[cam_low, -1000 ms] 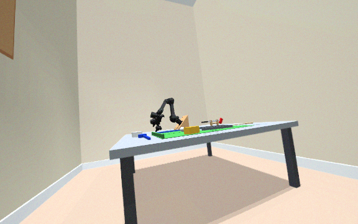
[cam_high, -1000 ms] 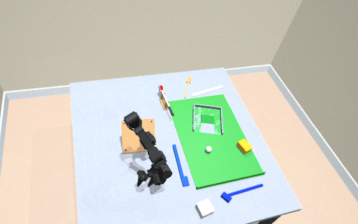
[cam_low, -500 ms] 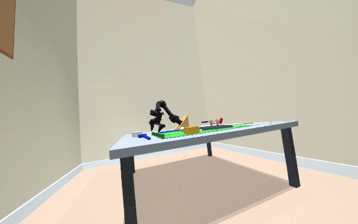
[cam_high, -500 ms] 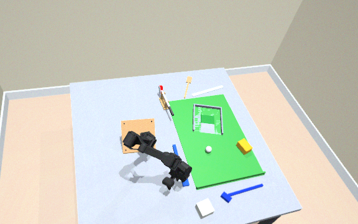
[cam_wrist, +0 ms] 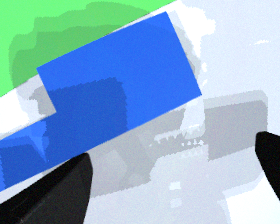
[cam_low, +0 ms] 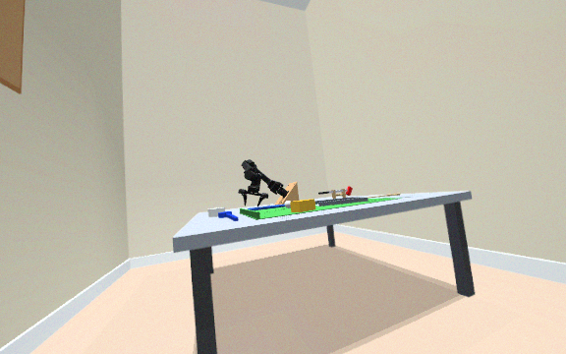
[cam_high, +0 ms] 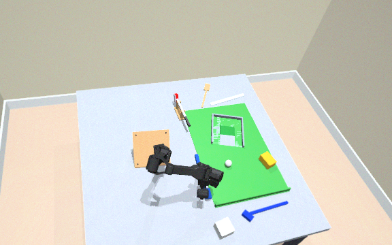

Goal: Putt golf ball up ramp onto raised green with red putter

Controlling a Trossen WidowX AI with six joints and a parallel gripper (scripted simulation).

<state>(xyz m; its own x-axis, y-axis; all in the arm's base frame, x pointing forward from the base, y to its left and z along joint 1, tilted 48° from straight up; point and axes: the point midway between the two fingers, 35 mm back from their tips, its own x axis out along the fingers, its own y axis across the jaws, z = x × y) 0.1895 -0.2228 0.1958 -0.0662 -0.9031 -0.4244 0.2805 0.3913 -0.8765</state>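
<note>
The red putter lies 1 cm ahead of my gripper tip, 62 cm to the left of it and 3 cm above it. From my gripper tip the other things lie so: white cube: 7 cm ahead, 21 cm to the right; white golf ball: 22 cm ahead, 17 cm to the left; blue putter: 33 cm ahead, 15 cm to the right, 1 cm below.
</note>
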